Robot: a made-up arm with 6 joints.
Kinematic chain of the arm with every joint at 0, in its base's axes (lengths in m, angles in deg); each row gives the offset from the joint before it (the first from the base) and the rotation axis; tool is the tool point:
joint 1: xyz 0 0 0.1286 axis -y
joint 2: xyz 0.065 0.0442 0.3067 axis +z
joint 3: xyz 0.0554 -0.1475 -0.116 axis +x
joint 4: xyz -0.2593 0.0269 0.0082 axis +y
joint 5: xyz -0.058 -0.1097 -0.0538 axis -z
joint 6: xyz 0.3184 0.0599 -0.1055 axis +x
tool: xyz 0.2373 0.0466 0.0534
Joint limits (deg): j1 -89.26..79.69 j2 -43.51..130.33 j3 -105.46..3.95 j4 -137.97..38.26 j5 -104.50..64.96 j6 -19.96..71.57
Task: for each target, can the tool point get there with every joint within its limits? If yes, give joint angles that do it. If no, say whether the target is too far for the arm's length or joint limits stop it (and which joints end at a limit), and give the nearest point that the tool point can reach.
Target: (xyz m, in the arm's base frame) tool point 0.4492 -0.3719 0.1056
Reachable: yes | joints -55.62 -3.03 -89.05 20.47 18.08 17.50
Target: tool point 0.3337 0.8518 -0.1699
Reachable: no: joint limits stop it (at a limit: joint 2, joint 6) | nearest point 0.3352 0.5783 -0.1712 | short by 0.274 m
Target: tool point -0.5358 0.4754 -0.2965
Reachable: no: joint limits stop it (at a limit: joint 1, joint 4) | nearest point -0.4743 0.3817 -0.1798 | short by 0.162 m
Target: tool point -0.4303 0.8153 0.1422
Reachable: no: joint limits stop it (at a limit: joint 1, joint 2, joint 3, joint 4, joint 6) | nearest point -0.3780 0.6054 0.1523 | short by 0.217 m
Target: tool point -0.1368 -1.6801 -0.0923
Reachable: no: too far | nearest point -0.1639 -0.7055 0.0889 | short by 0.992 m
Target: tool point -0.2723 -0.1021 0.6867
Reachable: yes | joints -8.67 47.85 -48.38 -122.23 0.87 15.27
